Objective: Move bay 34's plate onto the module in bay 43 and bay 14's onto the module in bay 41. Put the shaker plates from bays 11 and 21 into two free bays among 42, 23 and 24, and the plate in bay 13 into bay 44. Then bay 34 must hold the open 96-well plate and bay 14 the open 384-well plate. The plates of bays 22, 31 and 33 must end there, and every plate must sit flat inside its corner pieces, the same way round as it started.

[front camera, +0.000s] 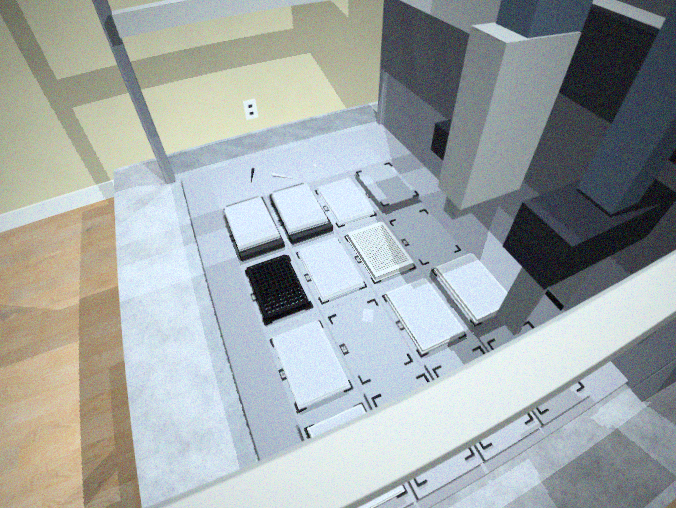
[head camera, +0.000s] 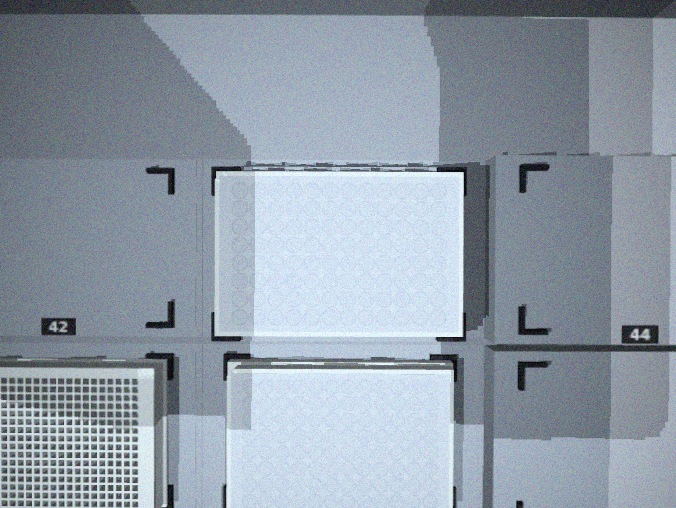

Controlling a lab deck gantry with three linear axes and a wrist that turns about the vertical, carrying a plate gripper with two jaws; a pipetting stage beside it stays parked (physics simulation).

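Places are measured from the robot's base along level axes (x back, y right, z up), in millimetres.
Where they show: gripper, between the fingertips: [front camera: 531,311]; robot's base, origin of its link: [front camera: 227,218].
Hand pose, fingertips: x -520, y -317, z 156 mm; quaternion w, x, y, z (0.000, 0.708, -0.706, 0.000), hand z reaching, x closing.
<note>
Each offset is from my fingertips to the top centre of the thing. "pt": to the spot under its first point.
My gripper [front camera: 529,315] is open with no plate visible between its jaws, beside and above the lidded plate {dx +129, dy -44, dz -123 mm} [front camera: 464,284] [head camera: 338,254] on bay 43's module. That plate looks square inside its corner pieces; a jaw hides its right end in the front view. Bay 41's module {pt dx +438, dy -53, dz -137 mm} [front camera: 392,187] is empty. Shaker plates {dx +455, dy +275, dz -119 mm} [front camera: 251,225] {dx +455, dy +169, dz -119 mm} [front camera: 300,207] are in bays 11 and 21. The open 384-well plate {dx +292, dy +60, dz -142 mm} [front camera: 380,250] [head camera: 71,442] is in bay 32, the black open plate {dx +292, dy +274, dz -142 mm} [front camera: 278,288] in bay 12. Lidded plates fill bays 13 {dx +128, dy +274, dz -142 mm} [front camera: 311,364] and 14 {pt dx +18, dy +275, dz -127 mm} [front camera: 336,421].
Lidded plates stand in bays 31 {dx +456, dy +60, dz -142 mm} [front camera: 347,199], 22 [front camera: 330,267] and 33 {dx +128, dy +60, dz -142 mm} [front camera: 426,315] [head camera: 338,442]. Bays 42 {pt dx +272, dy -48, dz -156 mm} [head camera: 92,245], 44 [head camera: 557,245] and 23 {pt dx +111, dy +165, dz -156 mm} [front camera: 374,346] hold no plate. The pale parked stage [front camera: 486,120] hangs behind the deck; a pale front beam crosses the front view.
</note>
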